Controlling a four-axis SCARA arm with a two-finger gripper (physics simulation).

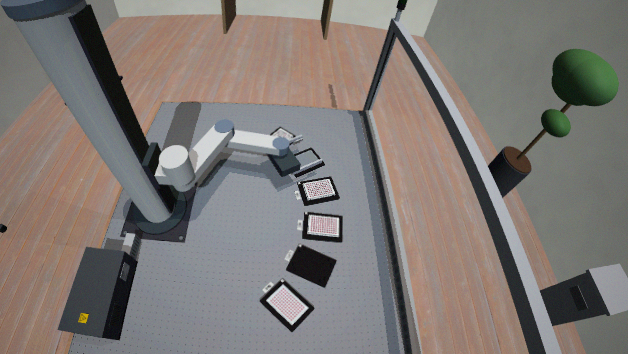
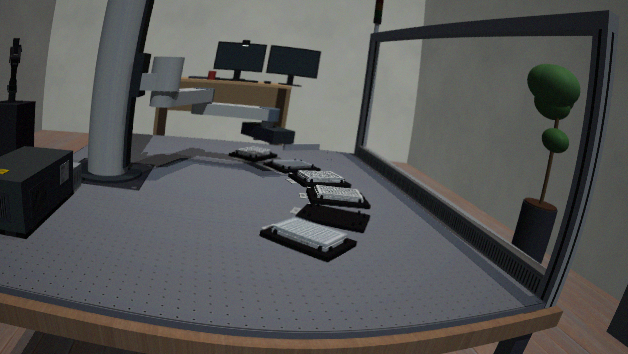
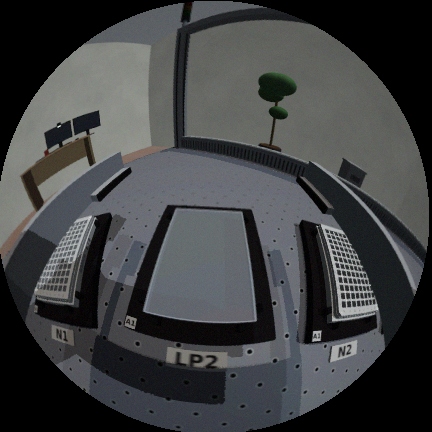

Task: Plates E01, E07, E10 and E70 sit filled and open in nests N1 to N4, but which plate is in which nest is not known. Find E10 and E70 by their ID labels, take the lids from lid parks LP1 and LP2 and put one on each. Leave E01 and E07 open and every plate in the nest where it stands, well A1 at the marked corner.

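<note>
My gripper is open and empty, its fingers above and either side of lid park LP2. A clear lid lies flat on LP2. The N1 plate and N2 plate flank it, wells open. The N3 plate looks open. Lid park LP1 is bare. The N4 plate looks covered by a clear lid. No plate ID is readable.
A grey column carries the arm. A dark controller box stands at the near left. A framed glass screen borders the right side of the table. The nests stand close together in an arc.
</note>
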